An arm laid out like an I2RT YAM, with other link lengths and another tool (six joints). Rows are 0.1 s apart.
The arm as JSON. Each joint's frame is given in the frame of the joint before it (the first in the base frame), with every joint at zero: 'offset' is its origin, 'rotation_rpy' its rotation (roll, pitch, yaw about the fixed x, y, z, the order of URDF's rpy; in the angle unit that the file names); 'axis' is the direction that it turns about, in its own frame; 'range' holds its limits. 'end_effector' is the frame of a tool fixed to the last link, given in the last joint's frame.
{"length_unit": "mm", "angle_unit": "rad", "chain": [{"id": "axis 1", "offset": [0.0, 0.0, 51.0], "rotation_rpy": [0.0, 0.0, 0.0], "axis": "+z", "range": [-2.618, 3.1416]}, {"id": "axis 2", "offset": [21.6, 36.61, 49.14], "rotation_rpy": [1.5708, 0.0, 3.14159], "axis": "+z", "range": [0.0, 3.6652]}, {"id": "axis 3", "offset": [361.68, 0.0, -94.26], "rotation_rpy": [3.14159, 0.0, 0.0], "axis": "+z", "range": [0.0, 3.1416]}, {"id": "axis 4", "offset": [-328.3, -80.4, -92.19], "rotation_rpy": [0.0, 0.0, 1.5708], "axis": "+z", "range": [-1.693, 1.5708]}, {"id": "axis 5", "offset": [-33.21, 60.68, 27.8], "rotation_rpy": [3.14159, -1.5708, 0.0], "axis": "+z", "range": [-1.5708, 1.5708]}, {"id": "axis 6", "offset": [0.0, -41.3, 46.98], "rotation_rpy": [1.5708, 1.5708, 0.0], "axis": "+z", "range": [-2.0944, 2.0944]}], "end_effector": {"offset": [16.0, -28.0, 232.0], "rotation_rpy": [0.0, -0.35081, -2.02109]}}
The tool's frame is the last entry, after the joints.
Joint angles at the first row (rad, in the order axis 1, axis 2, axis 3, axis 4, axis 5, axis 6):
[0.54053 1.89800 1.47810 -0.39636 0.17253 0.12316]
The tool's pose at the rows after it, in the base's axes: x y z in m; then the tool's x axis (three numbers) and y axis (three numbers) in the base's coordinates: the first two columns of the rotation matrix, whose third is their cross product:
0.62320 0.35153 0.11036 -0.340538 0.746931 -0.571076 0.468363 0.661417 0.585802
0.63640 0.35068 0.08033 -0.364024 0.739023 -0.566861 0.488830 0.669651 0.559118
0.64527 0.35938 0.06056 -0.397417 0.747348 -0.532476 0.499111 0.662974 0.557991
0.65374 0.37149 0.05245 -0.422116 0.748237 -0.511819 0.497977 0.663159 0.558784
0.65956 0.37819 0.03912 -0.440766 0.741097 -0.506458 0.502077 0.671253 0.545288
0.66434 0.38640 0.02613 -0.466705 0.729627 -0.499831 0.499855 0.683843 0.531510
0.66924 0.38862 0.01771 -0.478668 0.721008 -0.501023 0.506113 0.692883 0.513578
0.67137 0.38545 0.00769 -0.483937 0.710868 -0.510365 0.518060 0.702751 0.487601
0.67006 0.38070 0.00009 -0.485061 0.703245 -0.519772 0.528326 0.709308 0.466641
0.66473 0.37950 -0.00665 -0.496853 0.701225 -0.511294 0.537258 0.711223 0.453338
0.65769 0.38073 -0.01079 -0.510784 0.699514 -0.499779 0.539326 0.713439 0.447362
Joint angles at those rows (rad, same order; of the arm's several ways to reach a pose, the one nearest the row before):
[0.52967 1.96308 1.49091 -0.36997 0.16198 0.10490]
[0.51198 2.03408 1.52976 -0.37582 0.14275 0.09503]
[0.49691 2.09223 1.57204 -0.38074 0.09030 0.09670]
[0.49374 2.14097 1.63001 -0.39986 0.05771 0.09429]
[0.49375 2.18691 1.67627 -0.42032 0.04665 0.08898]
[0.49376 2.23412 1.72753 -0.44500 0.02940 0.07621]
[0.49307 2.27060 1.77684 -0.47942 0.02918 0.07027]
[0.49299 2.29731 1.80833 -0.51087 0.04307 0.06673]
[0.49376 2.30682 1.81334 -0.52648 0.05827 0.06609]
[0.49305 2.31084 1.81026 -0.53954 0.05076 0.06838]
[0.49394 2.30712 1.79723 -0.54301 0.03713 0.06835]

